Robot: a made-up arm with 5 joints. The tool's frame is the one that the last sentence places.
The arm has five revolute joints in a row. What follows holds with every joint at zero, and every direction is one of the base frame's.
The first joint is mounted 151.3 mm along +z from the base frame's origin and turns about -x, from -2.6 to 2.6 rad.
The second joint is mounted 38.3 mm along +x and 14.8 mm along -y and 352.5 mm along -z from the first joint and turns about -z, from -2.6 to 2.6 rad.
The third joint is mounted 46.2 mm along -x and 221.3 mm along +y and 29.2 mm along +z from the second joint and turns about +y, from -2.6 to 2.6 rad.
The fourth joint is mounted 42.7 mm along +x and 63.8 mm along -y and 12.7 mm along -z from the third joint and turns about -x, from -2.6 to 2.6 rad.
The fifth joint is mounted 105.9 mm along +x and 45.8 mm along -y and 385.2 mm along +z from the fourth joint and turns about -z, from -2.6 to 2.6 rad.
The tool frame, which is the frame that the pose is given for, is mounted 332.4 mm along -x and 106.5 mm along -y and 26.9 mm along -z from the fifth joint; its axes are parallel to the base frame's.
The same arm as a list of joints. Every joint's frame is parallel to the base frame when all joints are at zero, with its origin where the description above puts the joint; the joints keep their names.
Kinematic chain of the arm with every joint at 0, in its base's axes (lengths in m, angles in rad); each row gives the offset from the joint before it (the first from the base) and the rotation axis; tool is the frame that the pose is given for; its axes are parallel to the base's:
joint 1: xyz 0 0 0.1513 axis -x
joint 2: xyz 0.0383 -0.0148 -0.3525 axis -z
joint 3: xyz -0.0462 0.2213 0.0292 axis +y
joint 4: xyz 0.0427 -0.0638 -0.0127 axis -x
joint 5: xyz 0.1059 -0.0458 0.3852 axis -z
tool: xyz -0.3324 -0.1065 -0.0269
Joint limits (rad, base to tool): -2.6..2.6 -2.6..2.6 -2.6..2.6 -2.6..2.6 -2.6..2.6

